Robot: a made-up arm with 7 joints.
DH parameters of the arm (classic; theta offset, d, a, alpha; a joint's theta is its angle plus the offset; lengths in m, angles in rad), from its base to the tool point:
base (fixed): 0.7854 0 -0.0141 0
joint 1: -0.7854 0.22 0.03 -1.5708
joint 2: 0 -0.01 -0.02 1.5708
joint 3: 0 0.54 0.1 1.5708
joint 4: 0 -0.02 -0.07 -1.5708
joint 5: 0 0.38 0.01 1.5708
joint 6: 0 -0.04 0.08 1.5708
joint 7: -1.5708 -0.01 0 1.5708
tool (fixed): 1.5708 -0.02 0 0
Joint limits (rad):
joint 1: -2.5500..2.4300
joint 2: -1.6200..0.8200
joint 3: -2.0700..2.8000
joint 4: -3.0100..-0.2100
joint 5: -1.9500..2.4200
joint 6: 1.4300..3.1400
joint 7: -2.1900..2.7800
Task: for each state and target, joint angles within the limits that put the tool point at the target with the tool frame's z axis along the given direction. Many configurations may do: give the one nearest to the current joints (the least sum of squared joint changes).
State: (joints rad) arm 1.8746 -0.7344 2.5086 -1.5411 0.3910 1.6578 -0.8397
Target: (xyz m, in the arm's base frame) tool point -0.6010 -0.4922 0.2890 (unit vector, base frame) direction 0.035 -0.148 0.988
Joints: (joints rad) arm 1.4112 -1.0076 1.9074 -1.6115 -0.6866 1.4300 -1.2287
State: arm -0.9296 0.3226 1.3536 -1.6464 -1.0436 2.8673 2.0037
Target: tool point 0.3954 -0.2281 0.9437 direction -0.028 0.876 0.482
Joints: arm -1.6207 0.4789 1.7681 -1.3339 -0.7756 2.9589 2.3499
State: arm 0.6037 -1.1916 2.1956 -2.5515 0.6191 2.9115 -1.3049
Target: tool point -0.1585 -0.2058 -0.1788 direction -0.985 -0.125 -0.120
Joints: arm 1.3879 -1.6156 2.5930 -2.6562 -0.2099 3.1400 -2.0814
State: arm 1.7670 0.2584 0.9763 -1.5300 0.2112 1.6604 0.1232
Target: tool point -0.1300 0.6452 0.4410 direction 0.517 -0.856 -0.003
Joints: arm 1.1272 0.4583 0.6950 -2.1342 0.0504 2.3855 -0.3679
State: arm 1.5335 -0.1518 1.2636 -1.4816 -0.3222 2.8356 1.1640
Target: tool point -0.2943 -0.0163 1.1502 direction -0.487 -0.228 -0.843
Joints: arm 1.6568 -0.1410 0.9419 -0.8464 -0.1872 2.6284 0.7381
